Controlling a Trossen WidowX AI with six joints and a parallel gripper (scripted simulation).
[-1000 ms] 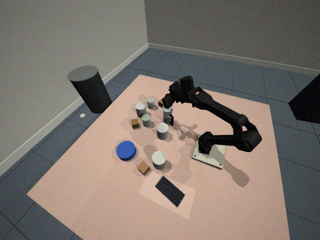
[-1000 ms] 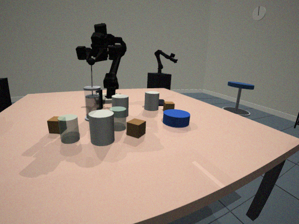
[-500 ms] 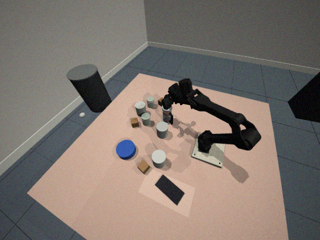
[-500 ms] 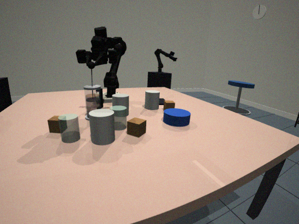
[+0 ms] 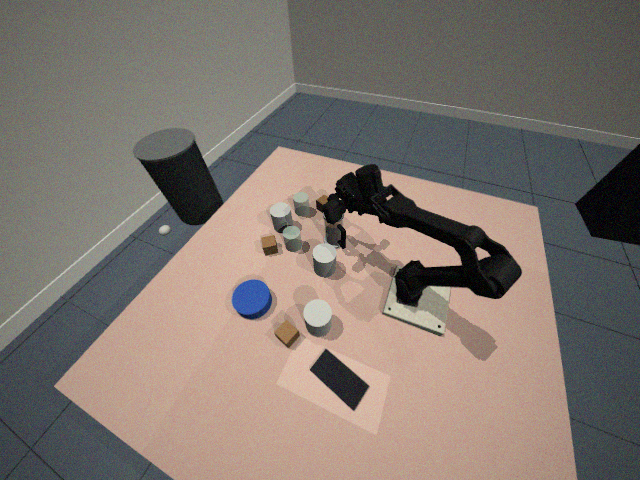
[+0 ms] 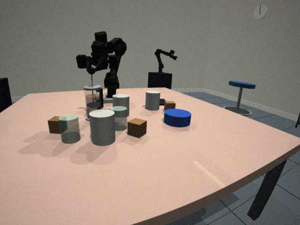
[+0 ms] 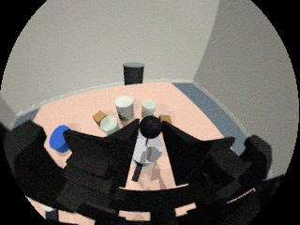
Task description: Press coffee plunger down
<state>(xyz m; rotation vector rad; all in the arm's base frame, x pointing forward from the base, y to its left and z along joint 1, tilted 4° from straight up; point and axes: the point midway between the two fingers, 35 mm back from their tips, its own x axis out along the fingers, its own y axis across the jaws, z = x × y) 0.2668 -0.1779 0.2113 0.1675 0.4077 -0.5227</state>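
My gripper tip is now 110 mm above the coffee press, 20 mm to the right of it and 20 mm past it. Also, from my gripper tip: blue disc (330 mm to the left, 190 mm below, 180 mm ahead); black slab (470 mm to the left, 210 mm below, 150 mm behind).
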